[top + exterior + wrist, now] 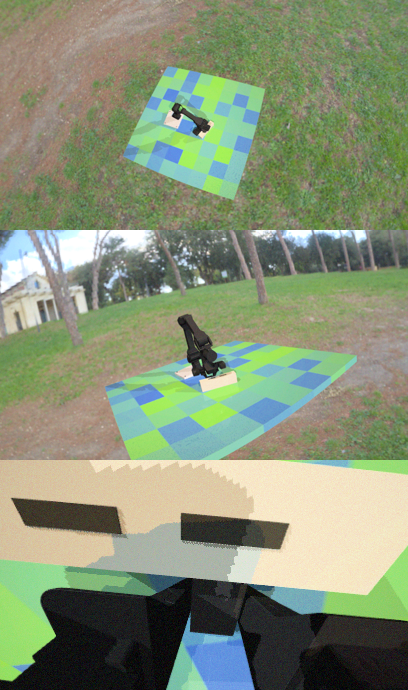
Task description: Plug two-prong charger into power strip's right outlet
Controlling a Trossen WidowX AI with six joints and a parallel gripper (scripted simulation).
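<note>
Now: gripper tip 2 cm short of the two-prong charger and 1 cm below it.
</note>
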